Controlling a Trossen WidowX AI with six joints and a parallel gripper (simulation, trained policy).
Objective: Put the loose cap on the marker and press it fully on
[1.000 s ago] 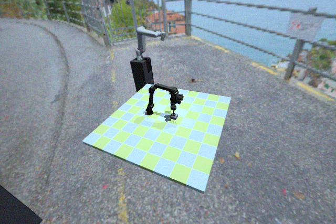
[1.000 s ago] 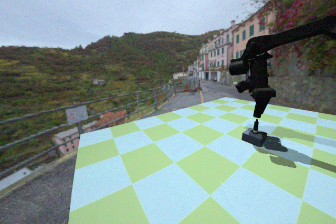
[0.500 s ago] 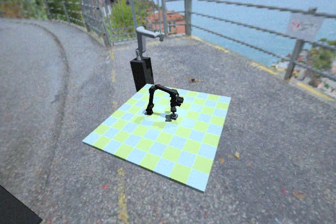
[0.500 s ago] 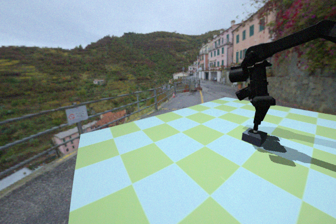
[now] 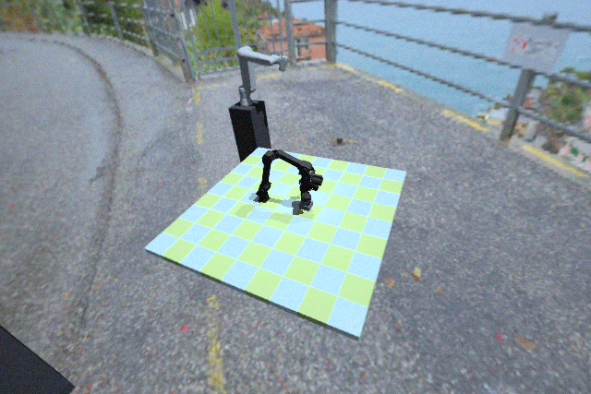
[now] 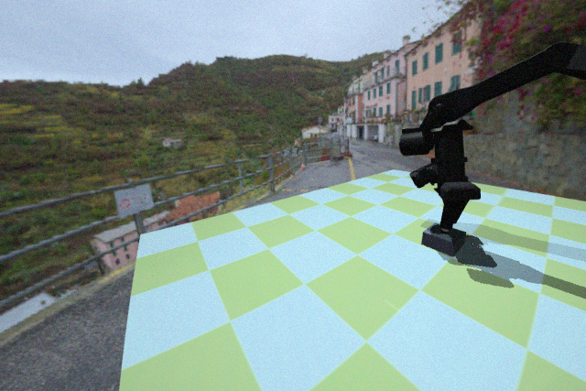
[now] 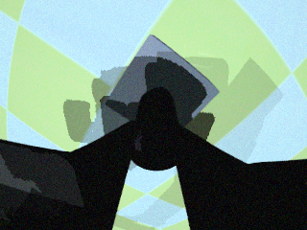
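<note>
The dark cap is 1 cm ahead of my gripper tip and 1 cm above it. Also, from my gripper tip: grey holder block 5 cm below, 1 cm ahead.
</note>
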